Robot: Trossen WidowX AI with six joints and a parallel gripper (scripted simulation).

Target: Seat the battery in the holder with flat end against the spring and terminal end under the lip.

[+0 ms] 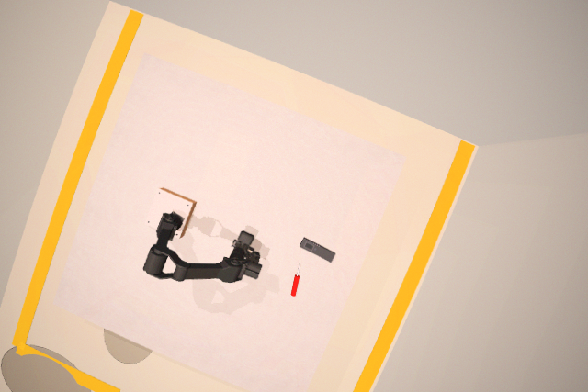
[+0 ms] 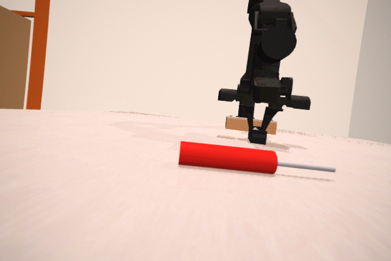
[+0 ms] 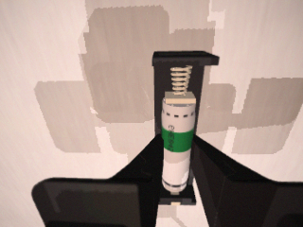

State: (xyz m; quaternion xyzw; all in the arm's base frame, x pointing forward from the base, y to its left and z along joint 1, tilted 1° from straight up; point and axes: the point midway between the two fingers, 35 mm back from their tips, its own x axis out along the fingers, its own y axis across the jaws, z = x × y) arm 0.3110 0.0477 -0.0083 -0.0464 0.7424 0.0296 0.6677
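Right now the battery is 10 mm above my gripper tip. From my gripper tip the other things lie so: red-handled screwdriver: 290 mm ahead, 10 mm to the left.
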